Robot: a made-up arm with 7 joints.
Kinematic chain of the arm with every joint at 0, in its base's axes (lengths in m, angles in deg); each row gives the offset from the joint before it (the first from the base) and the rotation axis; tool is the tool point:
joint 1: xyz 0 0 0 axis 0 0.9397 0.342
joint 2: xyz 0 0 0 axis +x
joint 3: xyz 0 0 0 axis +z
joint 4: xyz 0.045 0 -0.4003 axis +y
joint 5: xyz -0.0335 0 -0.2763 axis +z
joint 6: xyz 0 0 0 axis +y
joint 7: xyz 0 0 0 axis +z
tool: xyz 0 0 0
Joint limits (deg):
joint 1: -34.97..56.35
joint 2: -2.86..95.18
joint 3: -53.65..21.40
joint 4: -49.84..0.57
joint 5: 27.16..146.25
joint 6: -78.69..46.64
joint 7: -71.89..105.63
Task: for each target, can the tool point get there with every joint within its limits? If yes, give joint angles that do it. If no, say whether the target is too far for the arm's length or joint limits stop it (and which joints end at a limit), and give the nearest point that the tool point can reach.
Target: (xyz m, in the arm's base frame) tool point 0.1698 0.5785 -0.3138
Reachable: yes | joints -14.68 59.96 0.98 -5.76 59.56 -30.91 -46.59
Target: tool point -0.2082 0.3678 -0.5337
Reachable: yes | joints 22.52 36.83 -35.98 -9.84 81.58 -34.13 25.86
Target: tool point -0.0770 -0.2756 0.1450
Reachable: no: joint limits stop it (at a limit: joint 1, joint 2, joint 3, joint 4) | nearest point -0.3253 -0.2529 -0.5002 | short by 0.692 m
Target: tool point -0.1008 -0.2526 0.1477
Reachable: no: joint limits stop it (at a limit: joint 1, joint 2, joint 3, joint 4) | nearest point -0.3253 -0.2529 -0.5002 | short by 0.686 m
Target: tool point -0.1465 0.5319 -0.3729
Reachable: yes | joints 34.85 59.38 -13.01 -38.03 71.26 -41.13 -9.66
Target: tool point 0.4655 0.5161 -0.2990
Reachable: no: too far | nearest point 0.4156 0.4653 -0.2713 | short by 0.076 m
